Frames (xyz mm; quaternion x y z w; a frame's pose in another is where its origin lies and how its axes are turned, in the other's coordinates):
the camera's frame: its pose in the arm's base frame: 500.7 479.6 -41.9 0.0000 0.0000 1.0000 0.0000
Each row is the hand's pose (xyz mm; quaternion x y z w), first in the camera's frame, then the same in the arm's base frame.
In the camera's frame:
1: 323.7 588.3 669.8 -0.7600 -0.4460 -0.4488 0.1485
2: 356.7 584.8 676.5 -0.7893 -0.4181 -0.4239 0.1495
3: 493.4 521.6 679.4 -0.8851 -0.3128 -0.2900 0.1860
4: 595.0 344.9 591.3 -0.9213 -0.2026 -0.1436 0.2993
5: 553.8 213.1 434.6 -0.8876 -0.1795 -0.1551 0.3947
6: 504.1 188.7 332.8 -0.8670 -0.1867 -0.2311 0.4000
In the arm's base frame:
1: 177.0 -108.7 627.9 0.4460 -0.7600 0.1485 0.4488
2: 144.0 -105.2 634.6 0.4181 -0.7894 0.1495 0.4239
3: 7.3 -42.0 637.5 0.3128 -0.8851 0.1860 0.2900
4: -94.3 134.7 549.4 0.2026 -0.9213 0.2993 0.1436
5: -53.1 266.5 392.7 0.1795 -0.8876 0.3947 0.1551
6: -3.4 290.9 290.9 0.1867 -0.8670 0.4000 0.2311

